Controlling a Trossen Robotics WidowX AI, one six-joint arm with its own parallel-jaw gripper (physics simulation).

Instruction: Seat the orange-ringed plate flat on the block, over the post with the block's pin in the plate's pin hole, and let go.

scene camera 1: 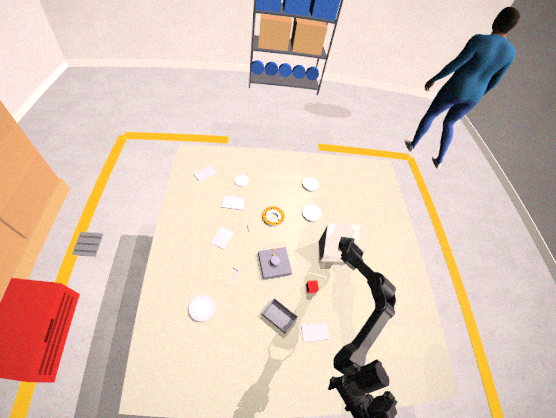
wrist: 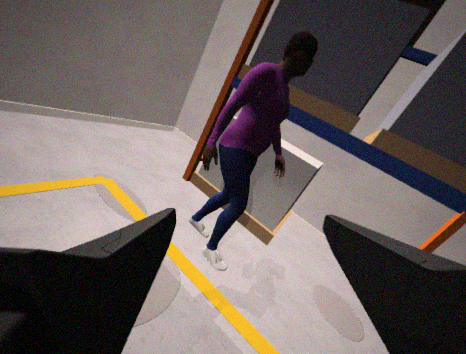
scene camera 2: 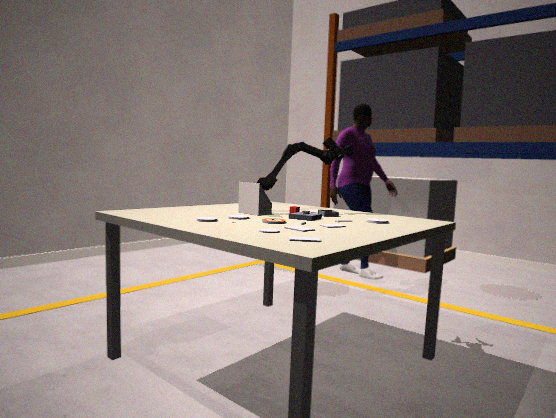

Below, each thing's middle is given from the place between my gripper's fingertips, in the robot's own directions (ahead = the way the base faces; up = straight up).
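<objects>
Gripper well above the grey block (scene camera 1: 279, 265), far to the left of it, far short of it.
</objects>
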